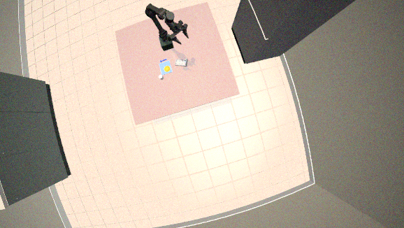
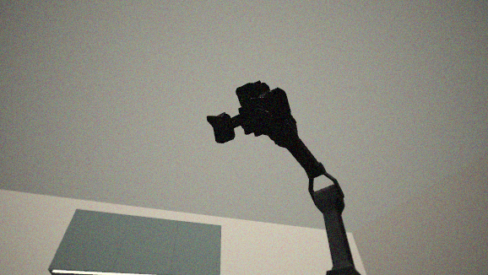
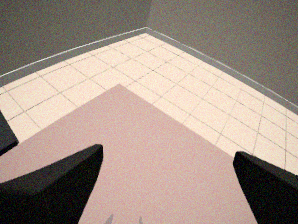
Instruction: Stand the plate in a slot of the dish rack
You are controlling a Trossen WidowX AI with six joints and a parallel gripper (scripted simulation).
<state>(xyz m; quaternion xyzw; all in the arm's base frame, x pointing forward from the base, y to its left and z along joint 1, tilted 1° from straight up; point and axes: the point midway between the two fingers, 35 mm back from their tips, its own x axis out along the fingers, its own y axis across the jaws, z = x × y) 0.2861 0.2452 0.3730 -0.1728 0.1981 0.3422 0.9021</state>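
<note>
Right now my gripper tip is 44 cm above the plate, 28 cm to the left of it and 3 cm short of it. Round my gripper tip: small white cup (44 cm below, 35 cm to the right, 12 cm ahead); then dish rack (44 cm below, 11 cm to the right, 3 cm behind).
</note>
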